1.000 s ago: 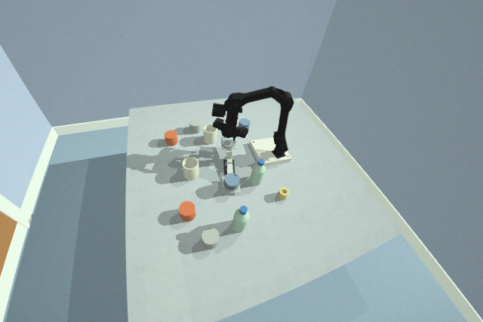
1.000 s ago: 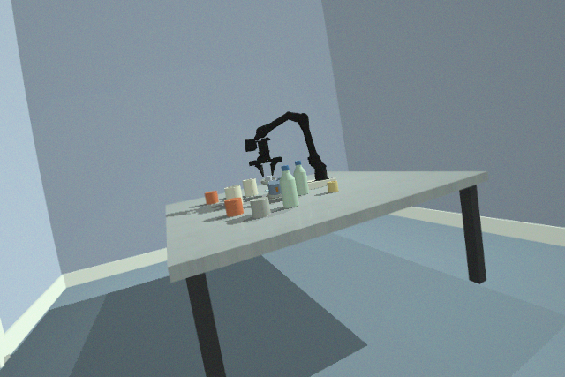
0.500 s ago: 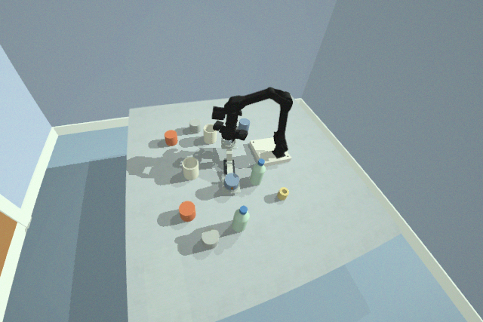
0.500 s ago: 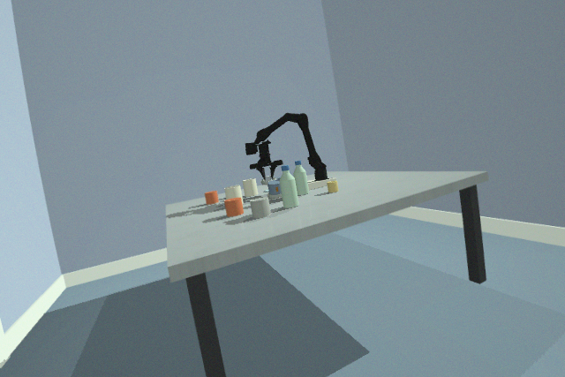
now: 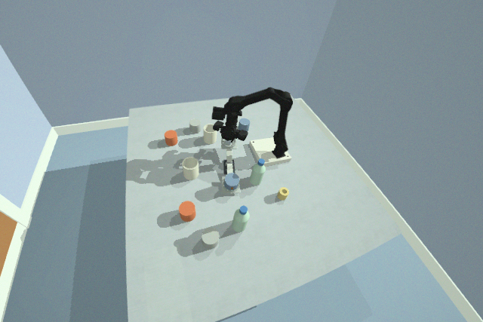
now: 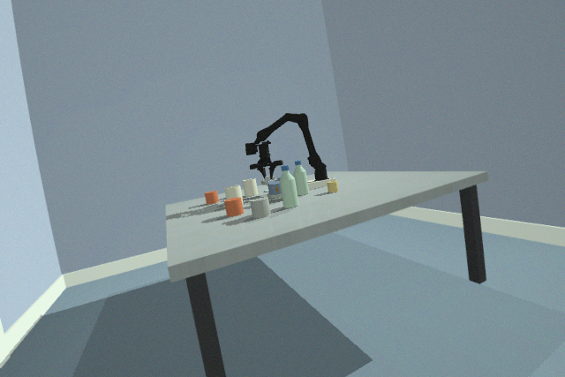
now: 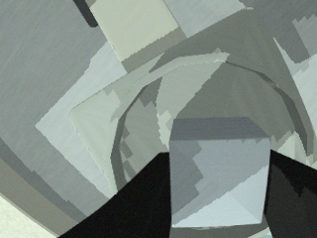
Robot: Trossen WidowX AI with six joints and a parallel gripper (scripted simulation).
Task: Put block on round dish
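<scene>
My gripper tip is now 110 mm to the right of the balance, 50 mm short of it and 40 mm above it.
</scene>
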